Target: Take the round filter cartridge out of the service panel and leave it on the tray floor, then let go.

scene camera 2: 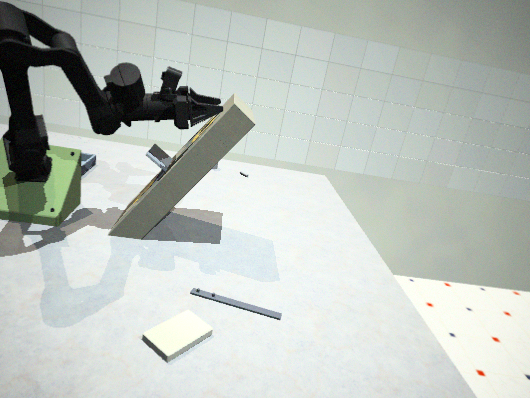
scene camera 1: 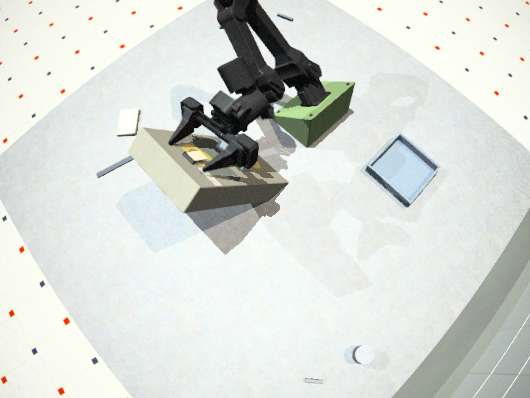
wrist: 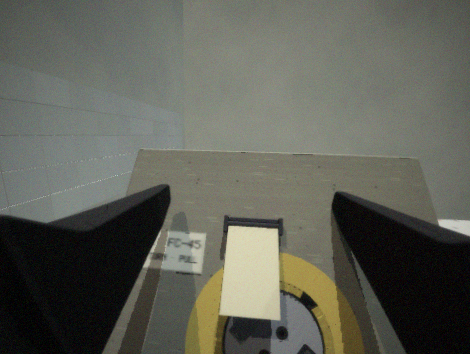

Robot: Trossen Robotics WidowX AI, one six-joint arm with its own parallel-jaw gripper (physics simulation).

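Note:
The service panel [scene camera 1: 165, 172] [scene camera 2: 185, 170] [wrist: 280, 170] is a beige box leaning at a slant. In the wrist view, the round grey filter cartridge [wrist: 300, 320] sits inside a yellow ring [wrist: 310, 275] on its face. A cream flap [wrist: 250, 275] [scene camera 1: 197, 156] on a dark hinge covers the cartridge's upper part; the cartridge's lower part is cut off by the frame. My gripper [scene camera 1: 187, 157] [scene camera 2: 220, 105] [wrist: 252, 196] is open and empty, its fingertips close to the panel's upper face, either side of the flap. The blue tray [scene camera 1: 387, 188] [scene camera 2: 88, 162] is empty.
A bluish plate [scene camera 2: 159, 156] sticks out from the panel's face, lower than the gripper. The green arm base [scene camera 1: 332, 112] [scene camera 2: 70, 195] stands between panel and tray. A cream block [scene camera 1: 128, 122] [scene camera 2: 177, 334] and a grey bar [scene camera 1: 115, 166] [scene camera 2: 235, 303] lie beside the panel. A white cylinder [scene camera 1: 364, 354] stands far off.

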